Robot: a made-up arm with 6 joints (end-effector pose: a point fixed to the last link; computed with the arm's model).
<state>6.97 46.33 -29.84 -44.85 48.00 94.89</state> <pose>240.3 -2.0 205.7 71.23 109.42 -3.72</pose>
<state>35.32 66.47 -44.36 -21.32 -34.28 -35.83</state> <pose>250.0 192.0 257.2 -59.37 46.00 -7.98</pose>
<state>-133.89 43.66 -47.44 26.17 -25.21 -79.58</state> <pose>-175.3 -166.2 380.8 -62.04 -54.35 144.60</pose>
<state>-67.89 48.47 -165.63 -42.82 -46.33 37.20</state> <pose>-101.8 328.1 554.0 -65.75 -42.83 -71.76</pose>
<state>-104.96 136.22 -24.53 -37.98 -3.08 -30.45</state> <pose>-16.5 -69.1 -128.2 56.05 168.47 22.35</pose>
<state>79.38 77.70 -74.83 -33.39 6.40 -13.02</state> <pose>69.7 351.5 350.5 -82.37 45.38 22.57</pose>
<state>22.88 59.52 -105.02 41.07 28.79 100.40</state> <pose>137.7 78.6 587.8 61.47 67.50 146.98</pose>
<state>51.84 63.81 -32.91 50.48 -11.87 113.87</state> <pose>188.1 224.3 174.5 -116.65 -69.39 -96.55</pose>
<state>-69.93 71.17 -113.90 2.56 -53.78 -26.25</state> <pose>47.5 -136.2 621.6 -2.82 -12.78 -94.10</pose>
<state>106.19 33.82 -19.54 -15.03 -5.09 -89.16</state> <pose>-67.1 226.3 224.9 -90.82 -25.65 2.65</pose>
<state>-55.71 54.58 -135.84 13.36 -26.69 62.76</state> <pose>-70.0 91.7 664.8 -17.87 -14.76 19.93</pose>
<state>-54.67 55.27 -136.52 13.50 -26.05 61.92</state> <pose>-70.0 88.3 666.1 -17.10 -14.68 20.28</pose>
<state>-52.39 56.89 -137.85 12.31 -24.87 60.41</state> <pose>-68.3 79.9 669.0 -15.62 -14.10 19.92</pose>
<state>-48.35 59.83 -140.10 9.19 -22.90 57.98</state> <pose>-62.6 64.9 673.8 -13.23 -12.67 18.51</pose>
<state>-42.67 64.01 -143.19 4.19 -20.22 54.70</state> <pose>-51.0 44.9 679.6 -10.21 -10.24 16.06</pose>
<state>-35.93 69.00 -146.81 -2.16 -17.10 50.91</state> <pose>-32.3 24.2 684.7 -7.15 -6.90 12.83</pose>
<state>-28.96 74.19 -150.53 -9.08 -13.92 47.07</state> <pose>-8.4 7.2 688.0 -4.63 -3.04 9.19</pose>
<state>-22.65 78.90 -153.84 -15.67 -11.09 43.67</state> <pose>16.5 -3.6 689.1 -2.96 0.72 5.61</pose>
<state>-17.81 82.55 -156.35 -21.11 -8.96 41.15</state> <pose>37.4 -8.5 688.7 -2.11 3.73 2.54</pose>
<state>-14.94 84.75 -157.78 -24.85 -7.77 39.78</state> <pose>50.8 -10.1 687.9 -1.87 5.59 0.33</pose>
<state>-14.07 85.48 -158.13 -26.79 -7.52 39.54</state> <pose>56.0 -10.5 687.4 -1.97 6.26 -0.95</pose>
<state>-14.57 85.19 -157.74 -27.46 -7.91 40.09</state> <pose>55.4 -10.5 687.4 -2.25 6.13 -1.54</pose>
